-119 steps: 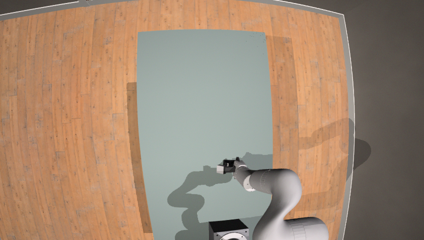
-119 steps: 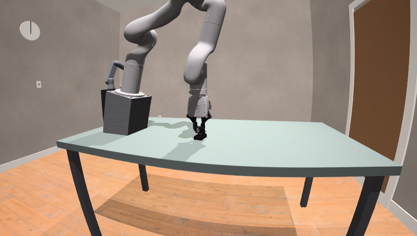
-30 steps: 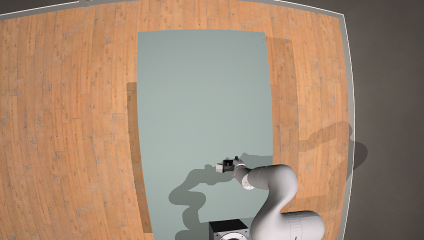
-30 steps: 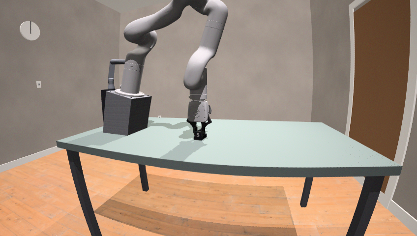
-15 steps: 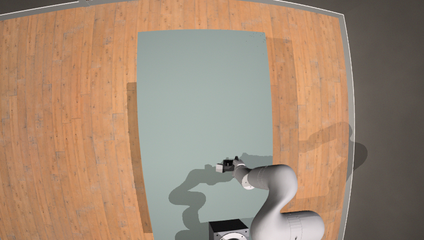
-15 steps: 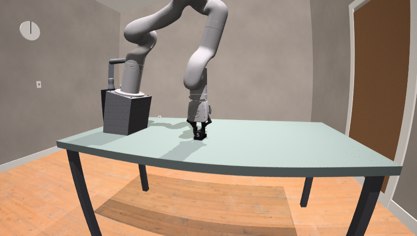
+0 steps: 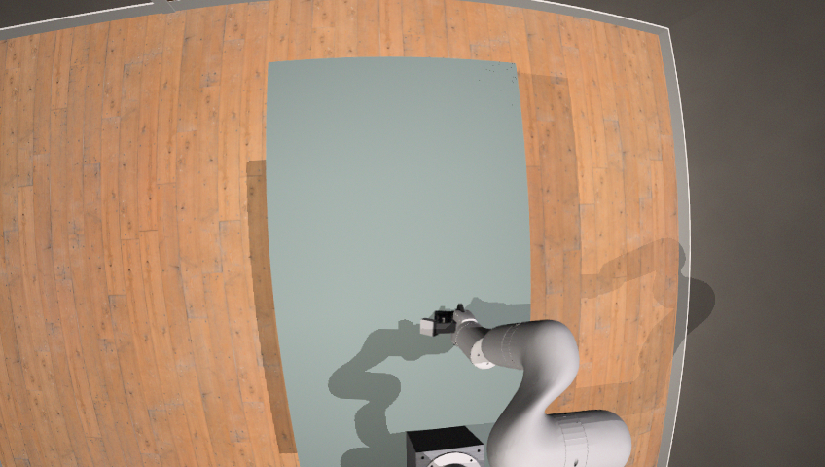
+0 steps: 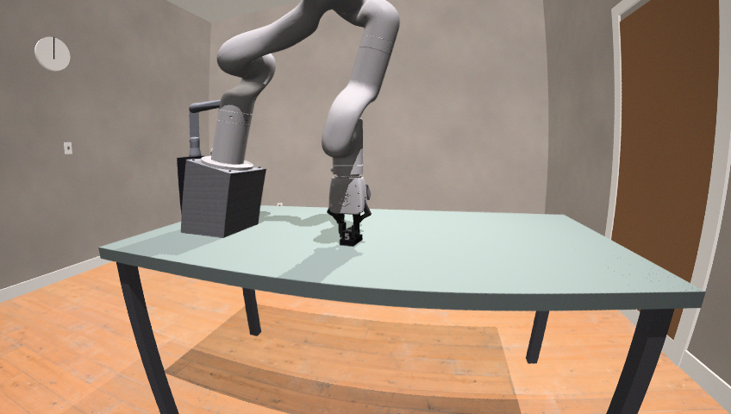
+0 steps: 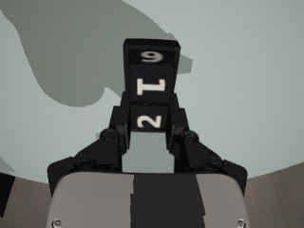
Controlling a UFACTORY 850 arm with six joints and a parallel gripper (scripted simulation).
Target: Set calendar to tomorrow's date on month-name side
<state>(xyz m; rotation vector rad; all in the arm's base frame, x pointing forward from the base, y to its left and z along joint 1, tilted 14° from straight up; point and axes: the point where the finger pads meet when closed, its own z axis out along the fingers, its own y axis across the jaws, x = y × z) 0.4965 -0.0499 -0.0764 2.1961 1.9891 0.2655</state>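
My hand is 10 mm above the black cube. Round my hand: black tray 20 mm to the left, 30 mm below.
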